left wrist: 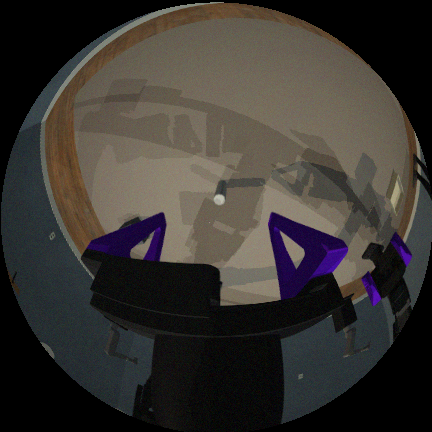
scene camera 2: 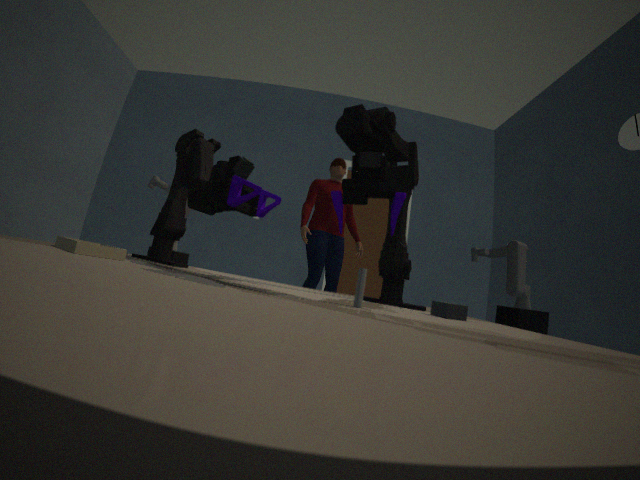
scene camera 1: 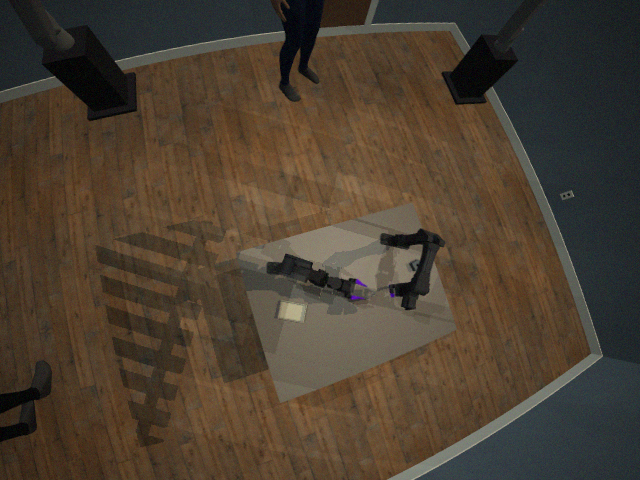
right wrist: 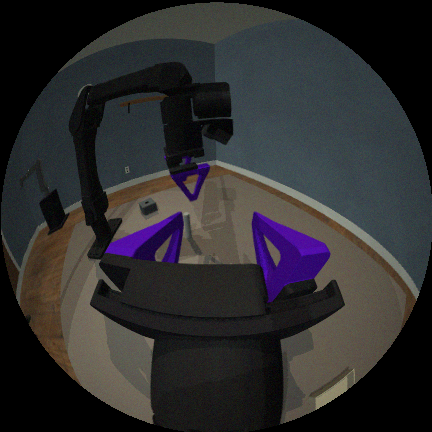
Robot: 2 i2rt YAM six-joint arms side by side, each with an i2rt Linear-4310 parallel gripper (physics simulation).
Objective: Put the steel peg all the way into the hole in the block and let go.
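Pixels of known places: left gripper, between the fingertips: [left wrist: 216,217] [scene camera 2: 366,234] [scene camera 1: 397,289] [right wrist: 187,189]; right gripper, between the fingertips: [left wrist: 384,262] [scene camera 2: 271,195] [scene camera 1: 365,292] [right wrist: 217,217]; left arm's base, origin of its link: [scene camera 2: 390,304] [scene camera 1: 395,241] [right wrist: 105,236]; right arm's base, origin of its link: [left wrist: 373,250] [scene camera 2: 158,262].
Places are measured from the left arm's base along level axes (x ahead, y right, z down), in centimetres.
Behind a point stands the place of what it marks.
Observation:
The steel peg [scene camera 2: 360,287] @[x 30.7, y 0.9, z -3.8 cm] [left wrist: 220,194] @[x 30.7, y 1.1, z -7.4 cm] [right wrist: 187,227] @[x 30.1, y 1.9, z -3.7 cm] stands upright on the table, apart from the block. The grey block [scene camera 1: 414,265] @[x 13.7, y -13.5, z -3.3 cm] [scene camera 2: 449,310] @[x 16.7, y -15.5, z -1.8 cm] [right wrist: 148,206] @[x 14.7, y -13.0, z -2.7 cm] sits farther right in scene camera 2; its top hole shows as a dark spot in the right wrist view. In the left wrist view the block is partly hidden behind a finger. My left gripper [scene camera 2: 367,234] @[x 31.2, y 1.2, z -13.9 cm] [left wrist: 216,217] @[x 31.2, y 1.2, z -13.9 cm] is open and empty, pointing down above the peg, with the peg's top between and beyond the fingertips in its wrist view. My right gripper [scene camera 1: 365,291] @[x 35.7, y 21.8, z -19.7 cm] [right wrist: 217,217] @[x 35.7, y 21.8, z -19.7 cm] is open and empty, raised to the left of the peg in scene camera 2.
A cream rectangular box [scene camera 1: 292,311] @[x 53.5, y 57.0, z -0.3 cm] [scene camera 2: 98,249] @[x 54.3, y 49.5, z -1.6 cm] [left wrist: 395,192] @[x 54.3, y 57.8, z -0.3 cm] [right wrist: 334,390] lies near the right arm's base. The left arm's base stands near the block. The two grippers face each other over the pale table [scene camera 1: 330,361] @[x 78.5, y 29.9, z 0.0 cm]. A person [scene camera 1: 299,46] [scene camera 2: 325,222] stands beyond the table.

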